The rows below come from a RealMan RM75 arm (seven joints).
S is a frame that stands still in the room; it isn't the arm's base.
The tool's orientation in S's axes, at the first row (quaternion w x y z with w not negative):
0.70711 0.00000 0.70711 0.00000
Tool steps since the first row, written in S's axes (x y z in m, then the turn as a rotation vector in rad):
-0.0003 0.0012 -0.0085 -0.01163 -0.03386 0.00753
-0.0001 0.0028 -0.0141 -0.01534 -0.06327 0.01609
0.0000 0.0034 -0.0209 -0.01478 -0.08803 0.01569
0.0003 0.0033 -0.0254 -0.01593 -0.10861 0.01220
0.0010 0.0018 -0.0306 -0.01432 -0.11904 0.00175
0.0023 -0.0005 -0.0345 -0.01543 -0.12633 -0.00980
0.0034 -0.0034 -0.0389 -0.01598 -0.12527 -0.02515
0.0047 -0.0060 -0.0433 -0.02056 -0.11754 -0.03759
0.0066 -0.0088 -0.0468 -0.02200 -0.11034 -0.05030
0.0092 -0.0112 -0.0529 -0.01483 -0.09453 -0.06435
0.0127 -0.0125 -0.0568 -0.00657 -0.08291 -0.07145
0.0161 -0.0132 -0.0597 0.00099 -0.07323 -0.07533
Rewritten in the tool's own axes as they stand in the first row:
0.0085 0.0012 -0.0003 -0.00753 -0.03386 -0.01163
0.0141 0.0028 -0.0001 -0.01609 -0.06327 -0.01534
0.0209 0.0034 0.0000 -0.01569 -0.08803 -0.01478
0.0254 0.0033 0.0003 -0.01220 -0.10861 -0.01593
0.0306 0.0018 0.0010 -0.00175 -0.11904 -0.01432
0.0345 -0.0005 0.0023 0.00980 -0.12633 -0.01543
0.0389 -0.0034 0.0034 0.02515 -0.12527 -0.01598
0.0433 -0.0060 0.0047 0.03759 -0.11754 -0.02056
0.0468 -0.0088 0.0066 0.05030 -0.11034 -0.02200
0.0529 -0.0112 0.0092 0.06435 -0.09453 -0.01483
0.0568 -0.0125 0.0127 0.07145 -0.08291 -0.00657
0.0597 -0.0132 0.0161 0.07533 -0.07323 0.00099

